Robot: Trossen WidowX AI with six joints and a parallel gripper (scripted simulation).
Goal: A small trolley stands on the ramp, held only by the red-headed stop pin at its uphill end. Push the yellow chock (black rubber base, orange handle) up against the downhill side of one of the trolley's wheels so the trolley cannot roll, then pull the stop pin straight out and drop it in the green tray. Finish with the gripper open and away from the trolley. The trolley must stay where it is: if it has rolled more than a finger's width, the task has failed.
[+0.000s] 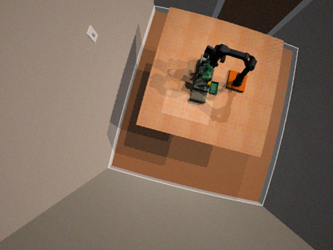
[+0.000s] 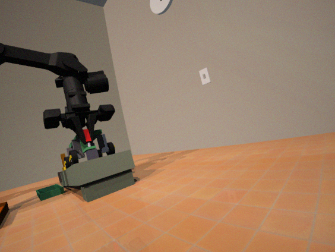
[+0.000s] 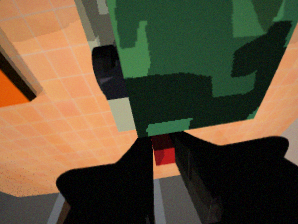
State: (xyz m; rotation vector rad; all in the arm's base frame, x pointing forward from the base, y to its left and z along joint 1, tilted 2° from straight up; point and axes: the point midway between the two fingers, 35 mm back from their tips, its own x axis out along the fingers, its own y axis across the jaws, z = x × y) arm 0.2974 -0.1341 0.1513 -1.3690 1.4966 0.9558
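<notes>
Right now my gripper tip is 220 mm to the right of the yellow chock, 50 mm above it and 10 mm past it. The rest, counted from my gripper tip: grey ramp 120 mm to the left, 80 mm below, 30 mm ahead; trolley 110 mm to the left, 30 mm ahead, 20 mm below; red-headed stop pin right at my gripper tip.
</notes>
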